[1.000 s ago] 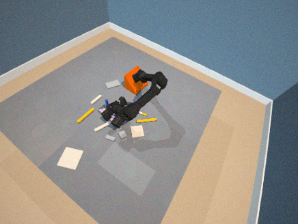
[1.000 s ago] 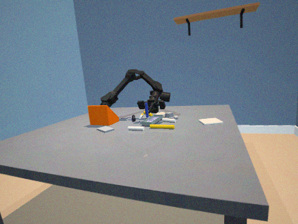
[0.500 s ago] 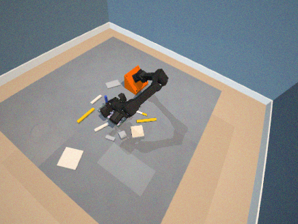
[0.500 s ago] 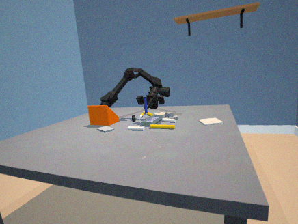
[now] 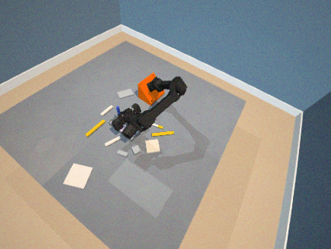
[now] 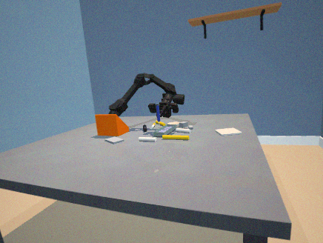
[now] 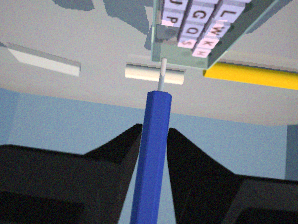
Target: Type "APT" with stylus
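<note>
Now: gripper tip 20 mm short of the keyboard, 40 mm to the right of it and 90 mm above it. Also, from my gripper tip: blue stylus: 10 mm below; stylus tip: 50 mm below; yellow bar: 140 mm ahead, 80 mm to the right, 90 mm below.
</note>
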